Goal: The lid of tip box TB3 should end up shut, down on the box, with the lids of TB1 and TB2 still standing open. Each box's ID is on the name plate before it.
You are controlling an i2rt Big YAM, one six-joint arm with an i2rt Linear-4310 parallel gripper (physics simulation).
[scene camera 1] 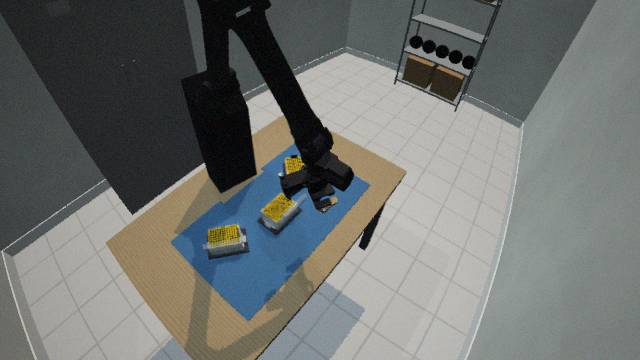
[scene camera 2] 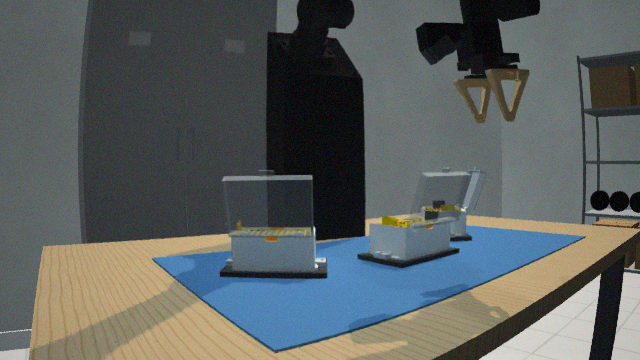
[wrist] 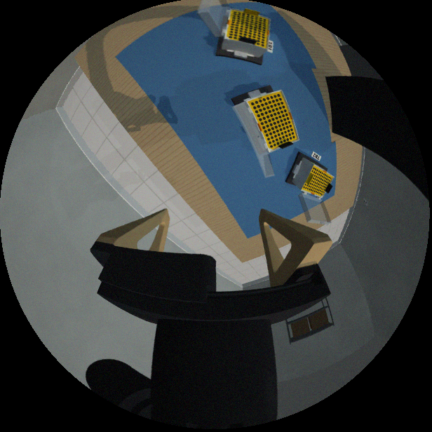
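Seen in the pictures: gripper, fingertip midpoint: [scene camera 1: 318,200] [scene camera 2: 494,122]; arm's base, origin of the base link: [scene camera 1: 209,96] [scene camera 2: 304,53].
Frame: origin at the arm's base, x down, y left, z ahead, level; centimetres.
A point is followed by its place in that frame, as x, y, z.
Observation:
TB3 [scene camera 1: 280,210] [scene camera 2: 410,240] [wrist: 272,120] is the middle box, white with yellow tips; its name plate does not show. Its clear lid [scene camera 1: 301,200] {28.2, -0.1, 41.0} [scene camera 2: 440,192] {30.9, -5.0, 40.1} stands open. TB1 [scene camera 1: 225,237] [scene camera 2: 272,252] [wrist: 247,30] has its plate [wrist: 270,46] readable and its lid [scene camera 2: 270,200] {31.0, -29.8, 30.3} [wrist: 212,16] standing open. TB2 [scene camera 1: 294,165] [scene camera 2: 460,225] [wrist: 317,180] has its plate [wrist: 316,156] readable and its lid [scene camera 2: 474,190] {32.0, 19.0, 33.0} [wrist: 315,209] open. My gripper [scene camera 2: 494,121] {20.1, -2.1, 48.8} [wrist: 213,213] is open and empty, high above the boxes. In scene camera 1 the arm partly hides TB2.
The boxes stand on a blue mat [scene camera 1: 250,295] {42.4, -35.2, 44.2} [scene camera 2: 310,305] {42.4, -32.1, 41.2} on a wooden table [scene camera 1: 145,245] {42.7, -47.3, -3.0} [scene camera 2: 100,280] {42.7, -51.5, 15.7}. A black pedestal [scene camera 1: 225,140] {16.6, -1.3, 6.2} [scene camera 2: 315,150] {23.3, -2.0, 6.0} stands by the table's rear edge. A metal shelf unit [scene camera 1: 449,26] stands far off by the wall.

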